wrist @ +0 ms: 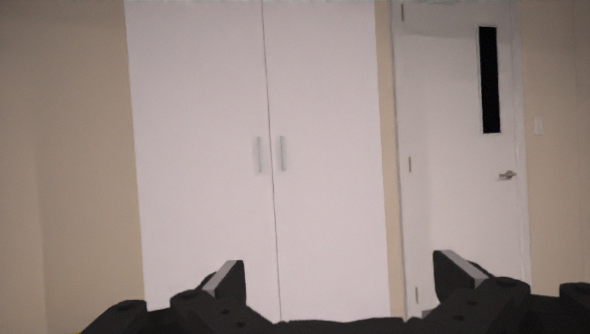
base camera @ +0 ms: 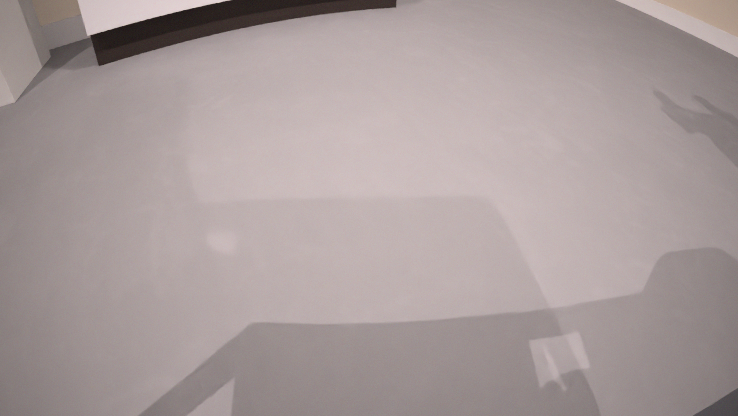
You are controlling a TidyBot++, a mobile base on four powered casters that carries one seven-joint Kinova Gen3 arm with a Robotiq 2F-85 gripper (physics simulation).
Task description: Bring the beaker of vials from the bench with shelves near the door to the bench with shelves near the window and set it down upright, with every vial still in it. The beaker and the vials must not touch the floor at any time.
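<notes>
My gripper point(wrist: 337, 276) is open, with its two dark fingers wide apart at the bottom of the wrist view and no object between them. It points level across the room toward a cabinet and a door point(wrist: 450, 210). The door is white, with a narrow dark window and a lever handle, at the right of the wrist view. The beaker of vials, the bench near the door and the bench near the window cannot be made out in either view.
A tall white two-door cabinet point(wrist: 205, 150) stands left of the door. In the base camera view, a white unit with a dark recessed base point(base camera: 248, 28) stands at the upper left, beside a pale block point(base camera: 18, 56). A wall skirting point(base camera: 687, 28) runs at the upper right. Shadows fall across the floor point(base camera: 361, 144).
</notes>
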